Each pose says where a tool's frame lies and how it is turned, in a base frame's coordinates. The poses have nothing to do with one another.
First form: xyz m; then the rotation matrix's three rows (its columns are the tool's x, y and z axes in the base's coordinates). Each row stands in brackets.
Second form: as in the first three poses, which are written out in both.
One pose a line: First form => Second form
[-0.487 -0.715 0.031], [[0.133 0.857 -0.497], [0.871 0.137 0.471], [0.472 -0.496 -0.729]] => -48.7 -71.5 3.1 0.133 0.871 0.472 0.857 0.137 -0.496
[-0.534 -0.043 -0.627], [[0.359 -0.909 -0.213], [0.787 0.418 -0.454], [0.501 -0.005 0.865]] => -53.4 -4.3 -62.7 0.359 0.787 0.501 -0.909 0.418 -0.005
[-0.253 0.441 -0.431], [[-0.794 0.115 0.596], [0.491 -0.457 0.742], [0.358 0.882 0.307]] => -25.3 44.1 -43.1 -0.794 0.491 0.358 0.115 -0.457 0.882
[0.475 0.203 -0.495], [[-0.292 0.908 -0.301], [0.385 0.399 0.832], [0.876 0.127 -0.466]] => 47.5 20.3 -49.5 -0.292 0.385 0.876 0.908 0.399 0.127
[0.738 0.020 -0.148], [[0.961 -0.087 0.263], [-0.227 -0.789 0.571], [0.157 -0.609 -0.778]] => 73.8 2.0 -14.8 0.961 -0.227 0.157 -0.087 -0.789 -0.609
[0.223 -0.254 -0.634], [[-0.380 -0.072 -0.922], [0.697 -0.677 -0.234], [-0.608 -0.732 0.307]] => 22.3 -25.4 -63.4 -0.380 0.697 -0.608 -0.072 -0.677 -0.732
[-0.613 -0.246 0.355], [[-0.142 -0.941 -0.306], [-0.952 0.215 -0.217], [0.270 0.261 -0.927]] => -61.3 -24.6 35.5 -0.142 -0.952 0.270 -0.941 0.215 0.261
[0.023 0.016 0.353], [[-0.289 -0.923 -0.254], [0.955 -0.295 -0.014], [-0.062 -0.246 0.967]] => 2.3 1.6 35.3 -0.289 0.955 -0.062 -0.923 -0.295 -0.246
